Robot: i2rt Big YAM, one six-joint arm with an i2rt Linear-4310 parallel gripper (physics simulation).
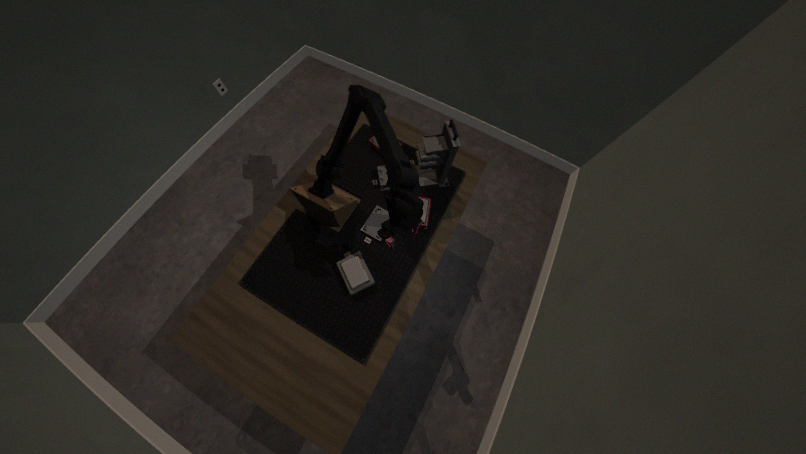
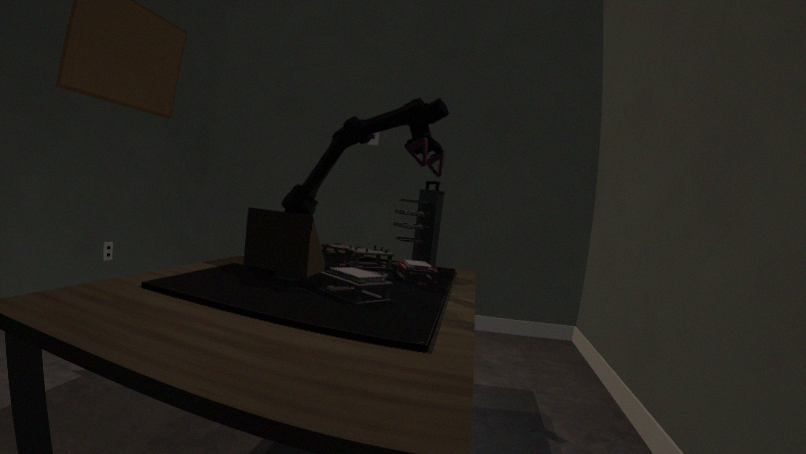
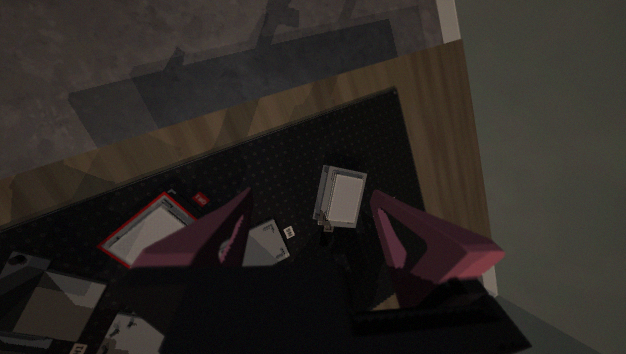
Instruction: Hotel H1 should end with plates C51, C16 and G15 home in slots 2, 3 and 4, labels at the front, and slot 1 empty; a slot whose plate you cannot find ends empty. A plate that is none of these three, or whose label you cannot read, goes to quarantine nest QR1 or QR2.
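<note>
Hotel H1 [image 1: 452, 147] [image 2: 431, 225] is a grey tower with stacked shelves at the far end of the mat. Plates seem to lie on some shelves; the slot contents are too dark to tell. A white plate [image 1: 355, 272] [image 2: 356, 274] [image 3: 345, 198] rests on a raised grey stand. Another white plate [image 1: 424, 212] [image 2: 417, 263] [image 3: 150, 231] lies in a red-rimmed nest near the mat's long edge. No plate label is readable. My gripper [image 1: 401, 235] [image 2: 431, 169] [image 3: 314, 194] is open and empty, high above the mat, pointing down.
A low grey stand [image 1: 374, 222] [image 3: 268, 242] with a small tag sits between the two plates. Another grey stand [image 1: 383, 177] [image 3: 132, 336] is nearer the hotel. A second red-rimmed nest [image 1: 374, 143] is partly hidden by the arm. The arm's wooden base [image 1: 322, 209] [image 2: 279, 242] stands at one side.
</note>
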